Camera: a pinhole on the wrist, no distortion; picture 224 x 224 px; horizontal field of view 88.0 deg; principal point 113.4 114.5 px. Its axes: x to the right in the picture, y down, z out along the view. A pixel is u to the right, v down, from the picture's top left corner.
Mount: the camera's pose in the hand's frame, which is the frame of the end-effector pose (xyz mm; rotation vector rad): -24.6 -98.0 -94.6 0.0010 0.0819 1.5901
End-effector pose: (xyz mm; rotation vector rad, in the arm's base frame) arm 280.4 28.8 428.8 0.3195 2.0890 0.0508
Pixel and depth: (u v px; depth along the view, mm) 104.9 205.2 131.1
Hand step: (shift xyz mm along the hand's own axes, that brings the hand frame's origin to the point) -119.9 -102.7 42.1
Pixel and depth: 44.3 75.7 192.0
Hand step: 52.0 -201.1 99.3
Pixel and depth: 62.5 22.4 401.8
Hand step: 318.7 -247.3 298.1
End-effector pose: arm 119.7 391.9 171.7 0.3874 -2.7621 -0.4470
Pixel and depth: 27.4 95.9 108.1
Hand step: 0.1 -172.1 16.4
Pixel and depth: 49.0 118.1 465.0
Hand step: -9.3 -332.0 383.0
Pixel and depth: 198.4 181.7 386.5
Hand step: -234.1 200.7 288.4
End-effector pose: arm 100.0 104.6 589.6 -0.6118 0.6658 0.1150
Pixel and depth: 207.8 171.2 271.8
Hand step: -147.9 134.5 172.3
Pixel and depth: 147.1 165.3 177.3
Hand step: -94.0 -38.8 83.7
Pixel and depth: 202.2 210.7 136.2
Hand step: -132.5 11.1 41.9
